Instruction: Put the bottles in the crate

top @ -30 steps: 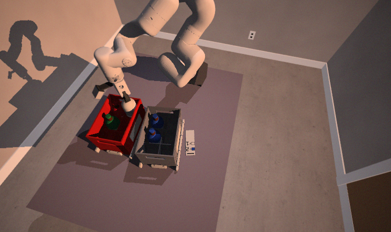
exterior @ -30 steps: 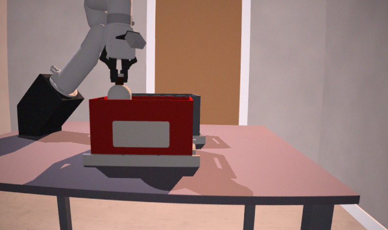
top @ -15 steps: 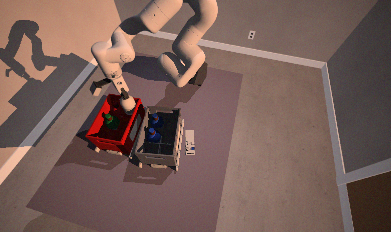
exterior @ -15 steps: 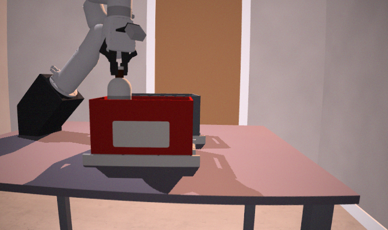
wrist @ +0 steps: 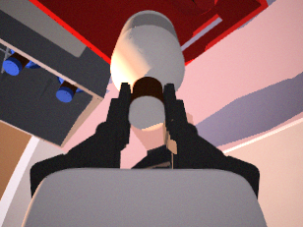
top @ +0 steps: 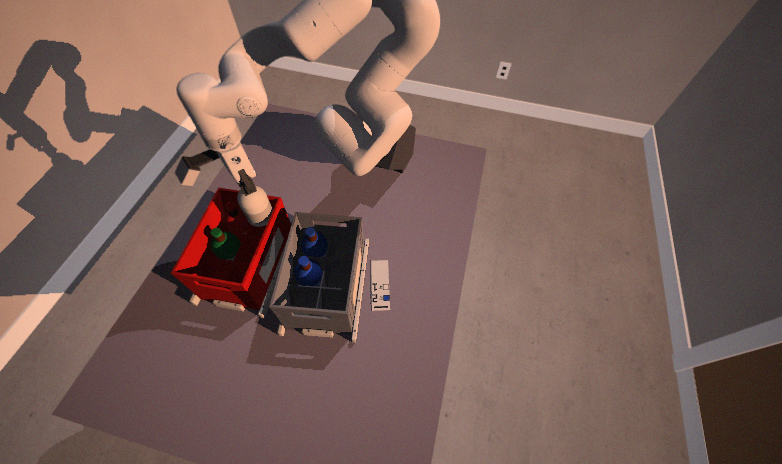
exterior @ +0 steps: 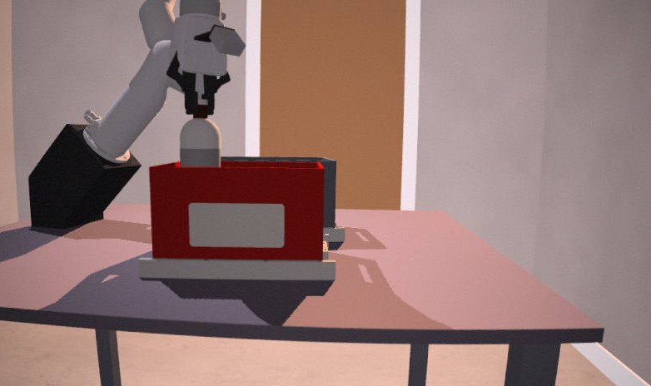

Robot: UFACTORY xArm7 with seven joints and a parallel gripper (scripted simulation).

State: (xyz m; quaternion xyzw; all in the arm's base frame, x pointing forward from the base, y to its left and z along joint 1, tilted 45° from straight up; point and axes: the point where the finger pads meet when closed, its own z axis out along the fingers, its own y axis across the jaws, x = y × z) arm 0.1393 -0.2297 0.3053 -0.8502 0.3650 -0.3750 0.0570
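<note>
Right now my hand is 7 cm above the white bottle. Also, from my hand: red bottle 20 cm below, 9 cm to the right, 1 cm behind; then red crate 20 cm below, 8 cm ahead, 5 cm to the right; then green bottle 20 cm below, 10 cm to the right, 7 cm ahead.
</note>
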